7 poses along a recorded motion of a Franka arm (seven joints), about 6.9 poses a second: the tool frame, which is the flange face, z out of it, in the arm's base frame.
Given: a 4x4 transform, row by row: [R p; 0 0 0 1], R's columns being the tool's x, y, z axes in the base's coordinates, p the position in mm. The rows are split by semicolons.
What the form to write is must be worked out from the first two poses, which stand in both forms.
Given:
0.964 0.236 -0.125 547; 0.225 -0.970 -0.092 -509; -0.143 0.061 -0.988 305; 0 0 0 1
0.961 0.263 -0.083 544; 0.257 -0.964 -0.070 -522; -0.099 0.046 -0.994 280; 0 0 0 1
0.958 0.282 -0.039 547; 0.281 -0.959 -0.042 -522; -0.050 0.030 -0.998 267; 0 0 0 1
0.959 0.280 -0.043 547; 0.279 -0.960 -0.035 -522; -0.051 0.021 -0.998 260; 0 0 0 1
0.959 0.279 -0.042 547; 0.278 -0.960 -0.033 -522; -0.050 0.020 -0.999 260; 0 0 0 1
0.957 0.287 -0.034 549; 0.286 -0.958 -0.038 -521; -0.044 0.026 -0.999 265; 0 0 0 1
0.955 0.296 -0.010 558; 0.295 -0.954 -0.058 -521; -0.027 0.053 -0.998 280; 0 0 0 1
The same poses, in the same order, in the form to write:
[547 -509 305], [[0.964 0.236 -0.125], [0.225 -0.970 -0.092], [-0.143 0.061 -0.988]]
[544 -522 280], [[0.961 0.263 -0.083], [0.257 -0.964 -0.070], [-0.099 0.046 -0.994]]
[547 -522 267], [[0.958 0.282 -0.039], [0.281 -0.959 -0.042], [-0.050 0.030 -0.998]]
[547 -522 260], [[0.959 0.280 -0.043], [0.279 -0.960 -0.035], [-0.051 0.021 -0.998]]
[547 -522 260], [[0.959 0.279 -0.042], [0.278 -0.960 -0.033], [-0.050 0.020 -0.999]]
[549 -521 265], [[0.957 0.287 -0.034], [0.286 -0.958 -0.038], [-0.044 0.026 -0.999]]
[558 -521 280], [[0.955 0.296 -0.010], [0.295 -0.954 -0.058], [-0.027 0.053 -0.998]]

